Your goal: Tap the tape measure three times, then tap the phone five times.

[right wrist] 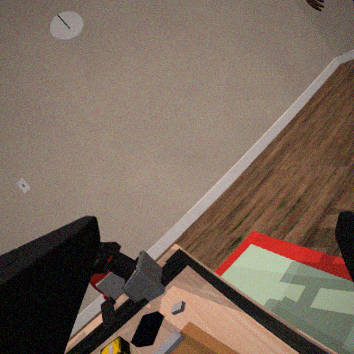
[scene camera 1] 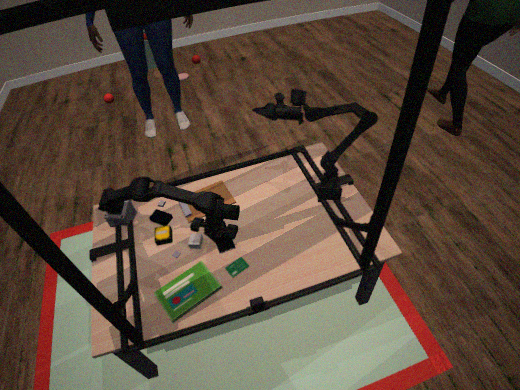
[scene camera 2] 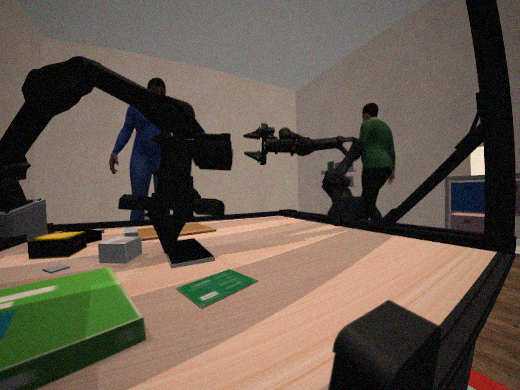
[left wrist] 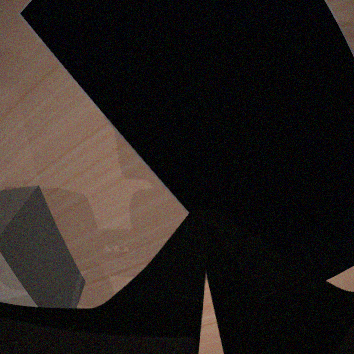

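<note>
The tape measure (scene camera 1: 163, 234) (scene camera 2: 57, 244) (right wrist: 113, 346), yellow and black, sits on the table left of the grey block. The phone (scene camera 1: 227, 245) (scene camera 2: 195, 251) (left wrist: 150, 75) is a flat black slab lying on the table, partly hidden by the left arm in scene camera 1. My left gripper (scene camera 1: 218, 239) (scene camera 2: 171, 251) (left wrist: 202, 221) is shut and empty, pointing down with its fingertips at the phone's surface near its left edge; I cannot tell for sure whether they touch. My right gripper (scene camera 1: 255, 110) (scene camera 2: 245, 145) (right wrist: 222, 227) is open and empty, raised high, away from the objects.
A grey block (scene camera 1: 195, 240) (scene camera 2: 120, 249) (left wrist: 45, 250) stands left of the phone. A green card (scene camera 1: 237, 267) (scene camera 2: 217, 287) and a green box (scene camera 1: 188, 290) (scene camera 2: 65, 320) lie nearer the front. A black item (scene camera 1: 161, 216) (right wrist: 148, 329) and a brown board (scene camera 1: 223, 192) lie farther back.
</note>
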